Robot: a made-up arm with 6 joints.
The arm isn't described. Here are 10 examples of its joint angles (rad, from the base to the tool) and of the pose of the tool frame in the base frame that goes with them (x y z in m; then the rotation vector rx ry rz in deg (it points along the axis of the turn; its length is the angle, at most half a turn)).
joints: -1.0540 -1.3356 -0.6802 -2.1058 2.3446 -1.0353
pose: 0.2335 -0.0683 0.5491 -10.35 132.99 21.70
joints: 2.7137 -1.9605 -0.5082 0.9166 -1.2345 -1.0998
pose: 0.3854 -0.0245 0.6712 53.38 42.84 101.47
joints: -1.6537 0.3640 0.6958 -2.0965 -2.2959 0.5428
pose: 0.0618 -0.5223 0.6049 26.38 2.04 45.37
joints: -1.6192 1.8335 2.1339 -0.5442 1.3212 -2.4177
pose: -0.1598 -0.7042 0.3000 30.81 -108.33 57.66
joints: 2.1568 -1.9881 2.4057 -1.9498 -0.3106 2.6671
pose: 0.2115 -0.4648 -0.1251 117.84 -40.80 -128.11
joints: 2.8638 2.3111 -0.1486 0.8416 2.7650 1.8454
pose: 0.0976 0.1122 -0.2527 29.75 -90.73 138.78
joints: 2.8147 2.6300 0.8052 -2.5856 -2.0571 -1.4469
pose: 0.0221 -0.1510 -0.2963 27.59 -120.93 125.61
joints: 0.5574 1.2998 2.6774 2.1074 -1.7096 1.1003
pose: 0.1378 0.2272 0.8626 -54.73 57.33 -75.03
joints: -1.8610 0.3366 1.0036 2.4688 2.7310 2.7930
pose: 0.0956 -0.3797 0.9930 101.37 67.97 -39.89
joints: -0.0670 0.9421 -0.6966 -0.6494 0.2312 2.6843
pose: 0.0557 -0.0930 0.0972 -95.35 60.52 77.63
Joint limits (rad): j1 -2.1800..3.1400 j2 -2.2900..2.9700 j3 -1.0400..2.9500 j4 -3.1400..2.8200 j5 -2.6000..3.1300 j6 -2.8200..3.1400
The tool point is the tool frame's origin. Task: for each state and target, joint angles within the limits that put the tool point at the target. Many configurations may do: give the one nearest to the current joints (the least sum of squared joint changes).
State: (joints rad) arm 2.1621 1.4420 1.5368 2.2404 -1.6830 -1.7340
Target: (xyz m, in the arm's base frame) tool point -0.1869 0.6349 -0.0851
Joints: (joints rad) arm 1.7555 2.2059 1.1852 1.9989 -1.9409 -1.6738
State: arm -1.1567 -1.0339 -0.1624 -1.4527 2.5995 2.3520
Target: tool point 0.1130 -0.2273 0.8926
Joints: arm -1.1415 -0.4793 0.5609 -1.4146 2.5004 2.3404
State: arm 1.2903 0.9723 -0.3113 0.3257 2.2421 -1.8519
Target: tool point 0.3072 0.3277 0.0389
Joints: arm 1.3123 1.0929 -0.3346 0.3262 2.2474 -1.8561
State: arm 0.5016 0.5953 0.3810 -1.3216 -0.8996 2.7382
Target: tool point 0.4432 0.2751 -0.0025
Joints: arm 0.5642 1.4488 0.8100 -1.3630 -0.8403 2.8166
